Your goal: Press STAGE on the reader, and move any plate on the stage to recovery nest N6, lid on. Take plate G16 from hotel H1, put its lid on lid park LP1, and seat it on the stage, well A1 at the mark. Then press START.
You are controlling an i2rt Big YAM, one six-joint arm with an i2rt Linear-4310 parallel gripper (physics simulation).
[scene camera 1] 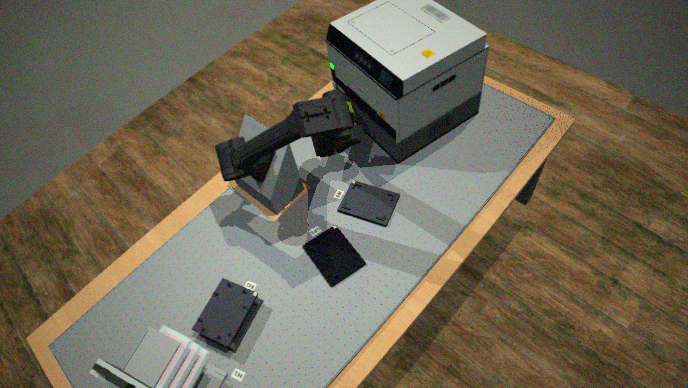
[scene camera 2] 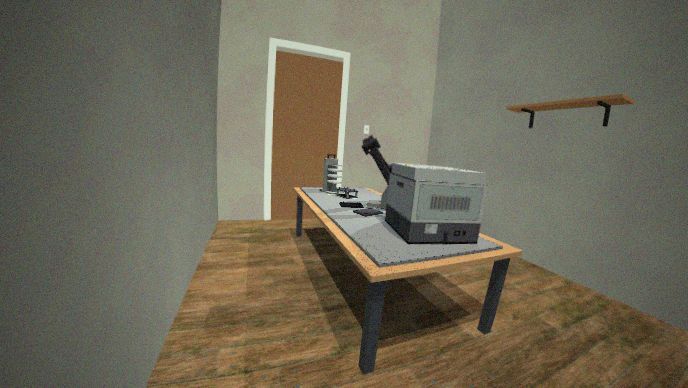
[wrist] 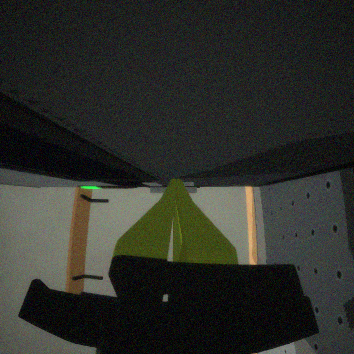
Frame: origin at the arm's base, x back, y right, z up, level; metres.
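Where they show: gripper, fingertip midpoint: point(scene camera 1: 348, 102) point(wrist: 175, 184); arm's base, origin of the base link: point(scene camera 1: 260, 159).
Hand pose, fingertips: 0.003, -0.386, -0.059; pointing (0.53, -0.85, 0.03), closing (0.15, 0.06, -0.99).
Things, the pixels of their top centre, and the offset from my fingertips, as dx, dy, dz. "spot": a spot on its surface instead.
- reader, middle of its top: point(scene camera 1: 404, 28) point(scene camera 2: 435, 167) -0.115, -0.166, +0.257
- Nest N6, middle of its top: point(scene camera 1: 368, 200) point(scene camera 2: 368, 210) -0.294, +0.225, -0.073
- Lid park LP1, middle of its top: point(scene camera 1: 332, 252) point(scene camera 2: 351, 202) -0.338, +0.428, -0.072
- Hotel H1, surface spot: point(scene camera 1: 152, 355) spot: -0.326, +0.936, +0.162
The reader point(scene camera 1: 407, 30) point(scene camera 2: 450, 200) is a white and dark box with a green light point(scene camera 1: 332, 65) point(wrist: 91, 187). My gripper point(wrist: 175, 184) is shut and empty, its green fingertips at the reader's front, between and partly over two small grey buttons point(wrist: 158, 190) point(wrist: 191, 190). Contact cannot be told. No stage shows outside the reader. Nest N6 point(scene camera 1: 369, 202) point(scene camera 2: 367, 212) is a dark flat nest with no plate on it. Lid park LP1 point(scene camera 1: 334, 256) point(scene camera 2: 351, 204) is a black flat pad without a lid. Hotel H1 point(scene camera 1: 152, 355) point(scene camera 2: 329, 175) holds plates with pinkish edges; G16 cannot be picked out.
A dark raised stand point(scene camera 1: 226, 312) point(scene camera 2: 347, 192) with small pegs is between hotel and lid park. The arm's grey base point(scene camera 1: 280, 185) stands at the table edge beside the reader. A wooden wall shelf point(scene camera 2: 570, 103) point(wrist: 78, 240) hangs beyond the table.
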